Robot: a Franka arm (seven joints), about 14 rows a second.
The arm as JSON. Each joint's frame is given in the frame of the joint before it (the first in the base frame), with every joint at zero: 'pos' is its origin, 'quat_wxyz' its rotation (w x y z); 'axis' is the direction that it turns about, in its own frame. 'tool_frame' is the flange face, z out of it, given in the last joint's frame.
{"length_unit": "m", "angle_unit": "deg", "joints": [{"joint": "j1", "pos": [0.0, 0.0, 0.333], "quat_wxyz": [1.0, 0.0, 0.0, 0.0], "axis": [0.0, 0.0, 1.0]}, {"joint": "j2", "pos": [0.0, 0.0, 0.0], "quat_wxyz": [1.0, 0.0, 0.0, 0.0], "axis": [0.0, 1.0, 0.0]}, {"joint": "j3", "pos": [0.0, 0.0, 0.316], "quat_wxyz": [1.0, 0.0, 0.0, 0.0], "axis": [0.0, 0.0, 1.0]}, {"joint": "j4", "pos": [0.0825, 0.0, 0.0], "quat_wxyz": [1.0, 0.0, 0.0, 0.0], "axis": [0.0, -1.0, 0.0]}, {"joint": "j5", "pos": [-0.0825, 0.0, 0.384], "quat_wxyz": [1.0, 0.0, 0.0, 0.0], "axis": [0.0, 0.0, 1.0]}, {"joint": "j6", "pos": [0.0, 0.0, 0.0], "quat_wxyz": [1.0, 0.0, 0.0, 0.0], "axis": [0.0, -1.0, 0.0]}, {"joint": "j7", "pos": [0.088, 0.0, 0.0], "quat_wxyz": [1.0, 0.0, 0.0, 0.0], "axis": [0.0, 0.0, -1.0]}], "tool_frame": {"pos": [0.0, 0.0, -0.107], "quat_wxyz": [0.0, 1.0, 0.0, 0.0]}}
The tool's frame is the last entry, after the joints.
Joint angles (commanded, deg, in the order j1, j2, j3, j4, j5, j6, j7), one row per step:
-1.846, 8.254, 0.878, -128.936, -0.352, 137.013, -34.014
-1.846, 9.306, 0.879, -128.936, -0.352, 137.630, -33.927
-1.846, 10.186, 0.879, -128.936, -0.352, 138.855, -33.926
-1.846, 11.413, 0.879, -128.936, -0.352, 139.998, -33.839
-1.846, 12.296, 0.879, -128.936, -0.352, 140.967, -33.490
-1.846, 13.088, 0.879, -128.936, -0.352, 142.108, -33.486
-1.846, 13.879, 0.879, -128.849, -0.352, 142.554, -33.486
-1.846, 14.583, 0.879, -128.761, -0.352, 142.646, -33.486
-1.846, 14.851, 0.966, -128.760, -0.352, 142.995, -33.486
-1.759, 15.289, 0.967, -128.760, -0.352, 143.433, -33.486
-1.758, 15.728, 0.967, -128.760, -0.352, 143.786, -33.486
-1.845, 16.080, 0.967, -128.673, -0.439, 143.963, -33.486
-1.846, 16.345, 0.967, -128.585, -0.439, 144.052, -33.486
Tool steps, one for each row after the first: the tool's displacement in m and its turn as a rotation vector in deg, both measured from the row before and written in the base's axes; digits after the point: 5 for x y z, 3 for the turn. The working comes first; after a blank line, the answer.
Tool pose at each row, in the base's axes (x y z in m, rotation vector in deg; the steps are taken from these numbers as rounded here):
0.53608, -0.00913, 0.30098, 172.402, 51.551, -0.317
0.53657, -0.00911, 0.29207, -172.401, -51.412, 0.959
0.53819, -0.00911, 0.28568, -172.485, -51.438, 0.433
0.53922, -0.00910, 0.27589, -172.478, -51.296, 0.548
0.54011, -0.00909, 0.26905, -172.642, -50.774, 0.410
0.54132, -0.00909, 0.26332, 172.648, 50.770, 0.121
0.54169, -0.00908, 0.25712, -172.642, -50.768, 0.259
0.54146, -0.00906, 0.25120, -172.479, -50.719, 1.038
0.54175, -0.00823, 0.24920, -172.441, -50.846, 0.902
0.54193, -0.00738, 0.24572, -172.394, -50.975, 0.898
0.54192, -0.00736, 0.24210, -172.360, -50.966, 1.022
0.54224, -0.00817, 0.23961, -172.381, -50.945, 1.174
0.54255, -0.00818, 0.23782, -172.352, -50.934, 1.303

0.00049, 0.00002, -0.00891, 0.026, 0.435, -0.085
0.00162, 0.00000, -0.00639, 0.013, -0.346, 0.001
0.00103, 0.00001, -0.00979, 0.024, 0.084, -0.085
0.00089, 0.00001, -0.00684, 0.016, -0.087, -0.348
0.00121, 0.00000, -0.00573, 0.011, -0.349, -0.003
0.00037, 0.00001, -0.00620, 0.018, 0.257, 0.000
-0.00023, 0.00002, -0.00592, 0.020, 0.524, -0.001
0.00029, 0.00083, -0.00200, 0.026, -0.083, 0.084
0.00018, 0.00085, -0.00348, 0.009, 0.000, 0.087
-0.00001, 0.00002, -0.00362, 0.011, 0.086, 0.001
0.00032, -0.00081, -0.00249, -0.042, 0.089, -0.016
0.00031, -0.00001, -0.00179, 0.005, 0.088, -0.002

